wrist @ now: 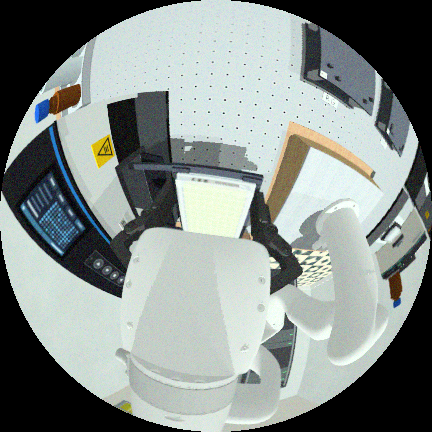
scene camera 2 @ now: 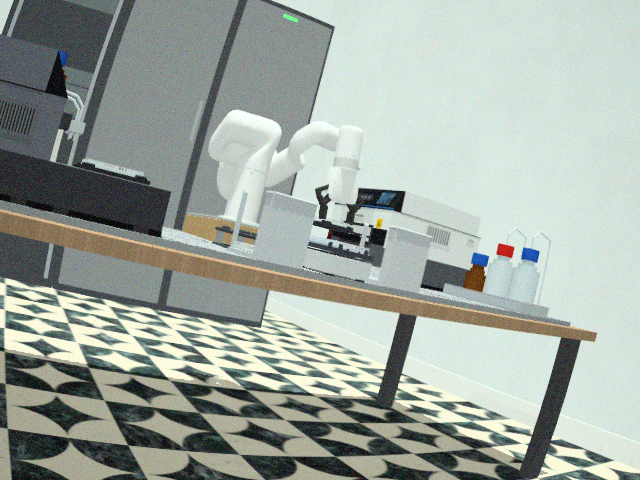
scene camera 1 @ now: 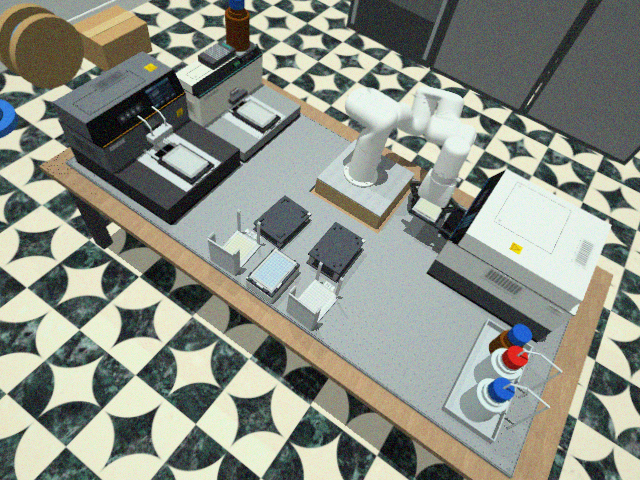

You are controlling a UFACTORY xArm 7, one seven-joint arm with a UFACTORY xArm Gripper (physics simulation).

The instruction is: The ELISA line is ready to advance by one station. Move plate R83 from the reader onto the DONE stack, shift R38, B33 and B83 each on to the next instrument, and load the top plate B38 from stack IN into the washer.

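Places are measured from the arm's base along level axes (x ahead, y left, z up), in centimetres.
Where they show: gripper, fingertip midpoint: [wrist: 212,194] [scene camera 2: 335,222] [scene camera 1: 426,211]; arm's base, link origin: [wrist: 337,217] [scene camera 1: 360,174].
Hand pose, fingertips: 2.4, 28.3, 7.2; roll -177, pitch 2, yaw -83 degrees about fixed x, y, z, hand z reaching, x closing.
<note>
Each offset is from my fingertips to the top centre of the thing, as dx, dy, dz. "spot": to the spot under its first point.
A pale yellow well plate @[-4.4, -0.5, +0.4] [scene camera 1: 428,209] [wrist: 211,205] lies on the dark pull-out tray of the white reader @[-7.8, +30.0, +13.7] [scene camera 1: 515,224] [scene camera 2: 434,216] at the right. My gripper [scene camera 1: 429,210] [scene camera 2: 339,206] [wrist: 212,194] is open and hangs low over this plate, one finger on each long side; I cannot tell whether they touch it. A blue-tinted plate @[+48.9, -22.5, -6.4] [scene camera 1: 272,271] lies in a nest at the table front, between two white stack holders @[+50.3, -37.8, -11.1] [scene camera 1: 231,249] @[+46.7, -7.5, -9.8] [scene camera 1: 311,299], each holding a plate. Other plates sit on the dark washer [scene camera 1: 185,162] and the grey dispenser [scene camera 1: 256,114] at the left.
Two dark empty nests @[spot: +31.6, -34.1, -9.3] [scene camera 1: 284,220] @[spot: +28.7, -13.4, -7.4] [scene camera 1: 337,249] stand behind the holders. The arm's base [scene camera 1: 366,186] stands mid-table. A tray of bottles @[+27.6, +46.6, +11.4] [scene camera 1: 501,376] [scene camera 2: 501,276] is at the front right. A brown bottle @[spot: -1.3, -90.8, +19.4] [scene camera 1: 237,26] and a cardboard box [scene camera 1: 110,33] are far left.
</note>
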